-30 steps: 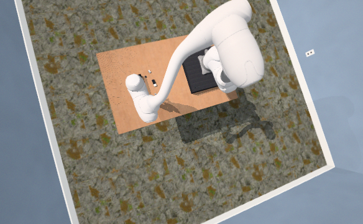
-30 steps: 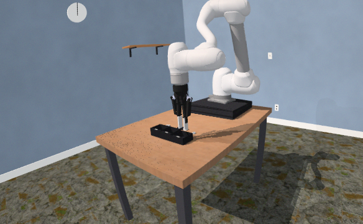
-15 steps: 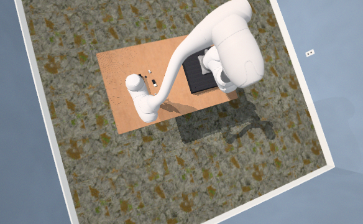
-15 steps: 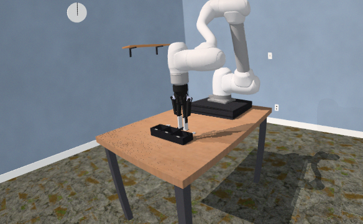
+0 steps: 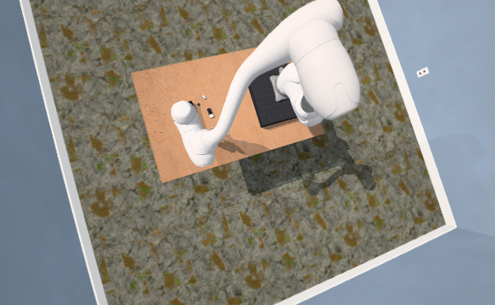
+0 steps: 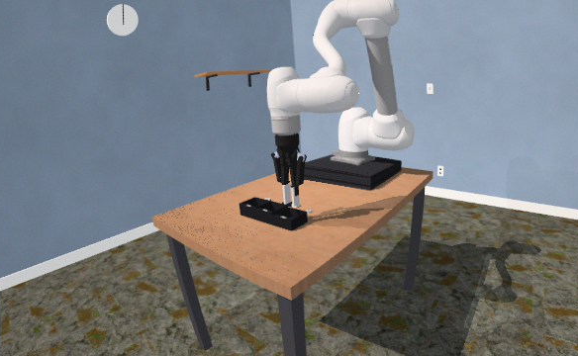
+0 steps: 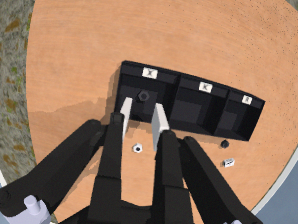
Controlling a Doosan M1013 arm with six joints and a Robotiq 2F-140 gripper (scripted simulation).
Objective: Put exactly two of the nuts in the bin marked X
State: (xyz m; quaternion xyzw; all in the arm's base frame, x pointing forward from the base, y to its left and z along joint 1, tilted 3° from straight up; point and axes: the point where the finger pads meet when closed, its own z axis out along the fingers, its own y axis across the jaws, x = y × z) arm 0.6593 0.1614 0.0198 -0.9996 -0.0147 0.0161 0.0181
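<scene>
Right now the pale nut is 10 cm below my hand, 10 cm behind it and 1 cm to the right of it. Round my hand: white piece 23 cm to the right, 10 cm behind, 9 cm below; then black bin row 9 cm to the right, 8 cm below, 2 cm ahead.
</scene>
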